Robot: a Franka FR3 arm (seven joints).
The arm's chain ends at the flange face. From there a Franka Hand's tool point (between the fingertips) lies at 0.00 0.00 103.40 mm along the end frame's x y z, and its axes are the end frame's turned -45 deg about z.
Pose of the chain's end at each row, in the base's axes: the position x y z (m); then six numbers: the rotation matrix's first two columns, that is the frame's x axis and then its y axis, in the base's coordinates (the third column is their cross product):
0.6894, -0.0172, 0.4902, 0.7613, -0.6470, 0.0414, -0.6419, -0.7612, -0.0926
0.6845, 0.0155, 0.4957, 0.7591, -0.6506, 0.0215, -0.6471, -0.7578, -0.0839
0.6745, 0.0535, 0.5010, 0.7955, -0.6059, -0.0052, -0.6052, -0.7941, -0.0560
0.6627, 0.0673, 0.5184, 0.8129, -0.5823, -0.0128, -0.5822, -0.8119, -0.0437
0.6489, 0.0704, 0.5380, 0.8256, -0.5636, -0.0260, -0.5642, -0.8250, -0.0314
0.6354, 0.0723, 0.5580, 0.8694, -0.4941, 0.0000, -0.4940, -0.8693, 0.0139
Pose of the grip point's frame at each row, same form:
0.6989, -0.0127, 0.3873, 0.9922, 0.0808, 0.0948, 0.0844, -0.9957, -0.0362
0.6918, 0.0206, 0.3927, 0.9943, 0.0758, 0.0745, 0.0792, -0.9959, -0.0441
0.6776, 0.0584, 0.3978, 0.9904, 0.1331, 0.0359, 0.1346, -0.9899, -0.0433
0.6643, 0.0717, 0.4151, 0.9865, 0.1624, 0.0218, 0.1631, -0.9858, -0.0400
0.6485, 0.0746, 0.4347, 0.9827, 0.1848, 0.0038, 0.1848, -0.9819, -0.0406
0.6347, 0.0711, 0.4546, 0.9641, 0.2653, -0.0098, 0.2654, -0.9641, 0.0098

